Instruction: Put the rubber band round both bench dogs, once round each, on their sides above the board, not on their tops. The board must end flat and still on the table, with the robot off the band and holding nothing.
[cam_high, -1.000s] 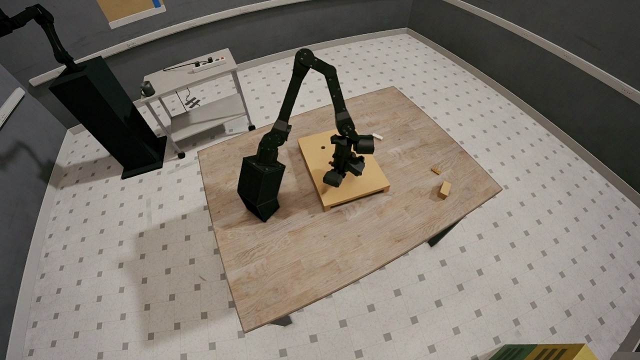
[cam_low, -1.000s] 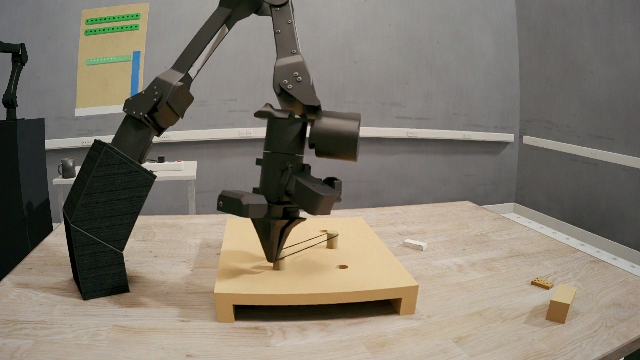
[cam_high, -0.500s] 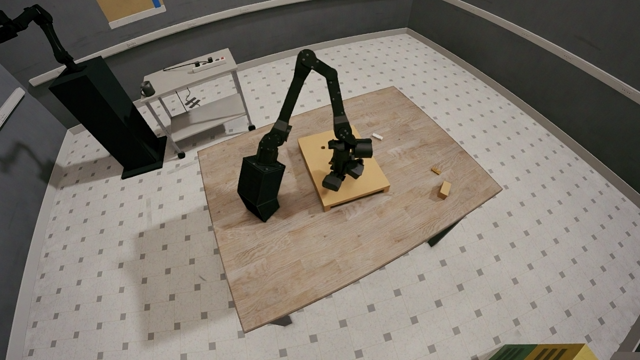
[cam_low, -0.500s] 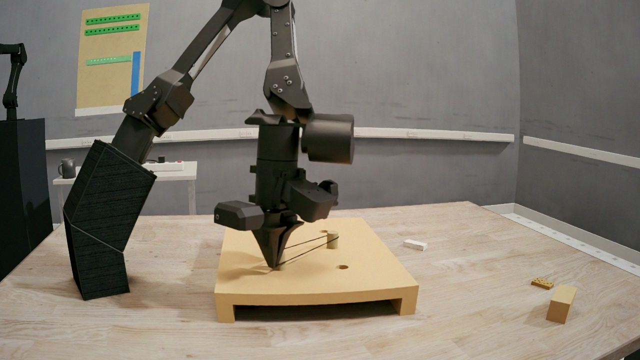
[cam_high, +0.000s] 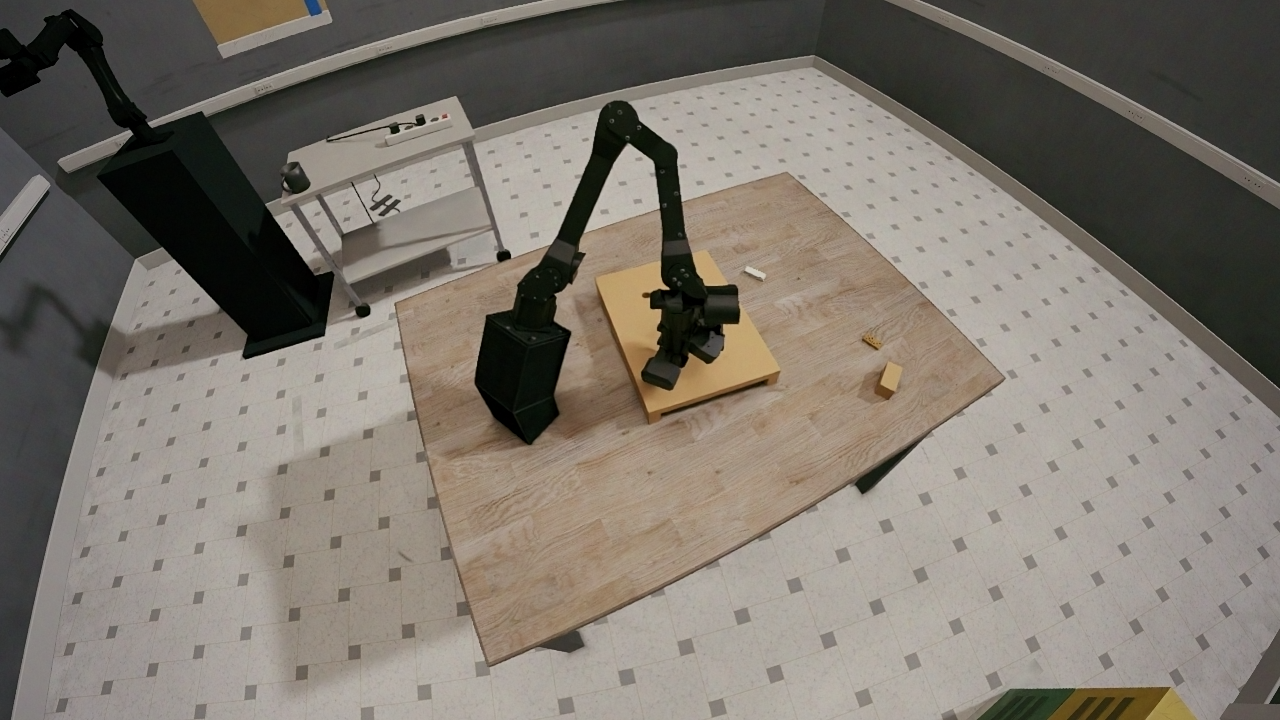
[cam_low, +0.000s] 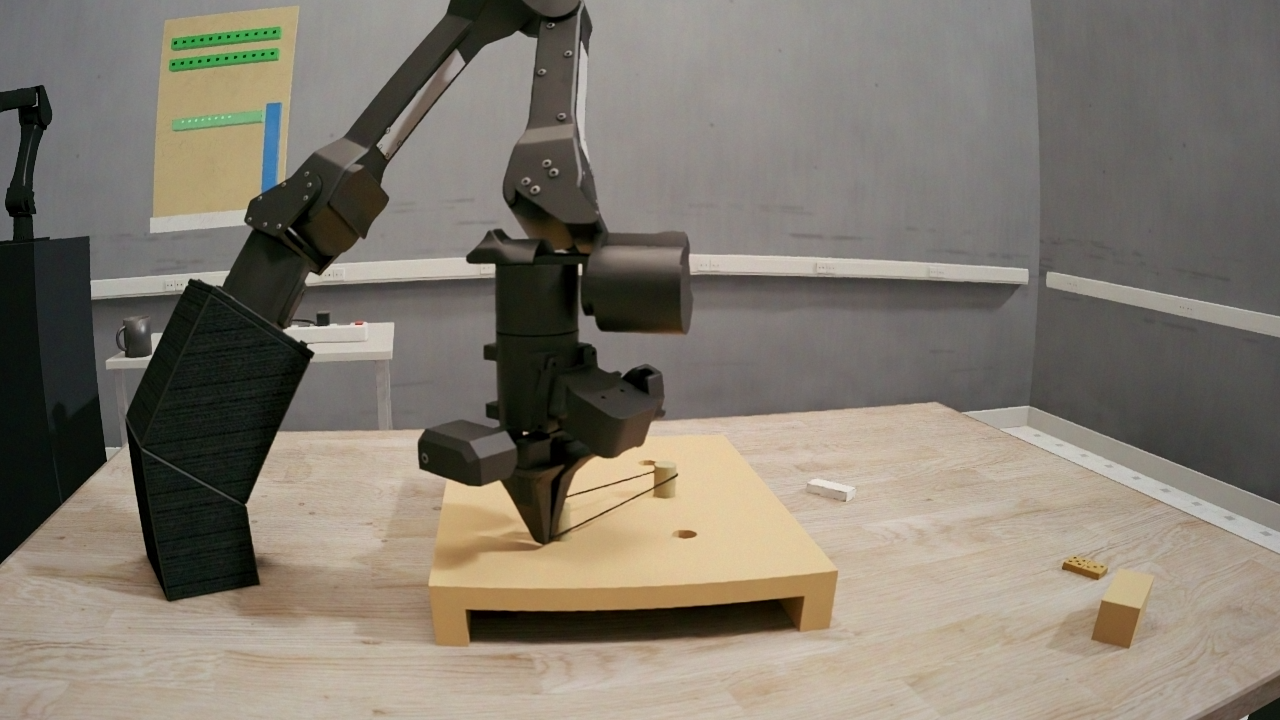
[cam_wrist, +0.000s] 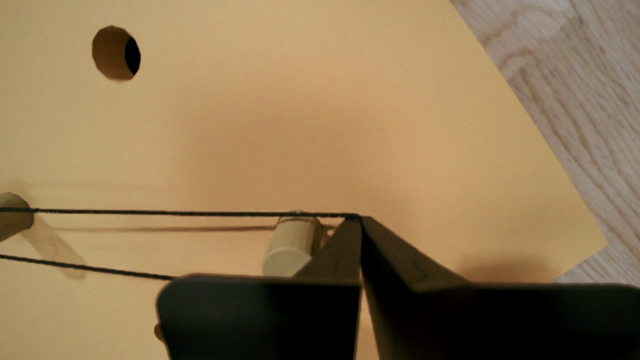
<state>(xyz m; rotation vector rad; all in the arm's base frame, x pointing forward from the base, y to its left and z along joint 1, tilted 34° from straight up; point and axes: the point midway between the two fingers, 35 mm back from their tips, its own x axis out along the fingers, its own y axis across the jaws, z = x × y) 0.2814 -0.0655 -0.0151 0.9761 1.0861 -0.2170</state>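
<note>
My gripper is now 6 cm short of the tan board, 12 cm to the right of it and 6 cm above it. The rest, counted from my hand: wooden block 44 cm ahead, 15 cm to the right, 7 cm below; then white block 30 cm ahead, 24 cm to the left, 8 cm below; then domino 48 cm ahead, 4 cm to the right, 9 cm below.
</note>
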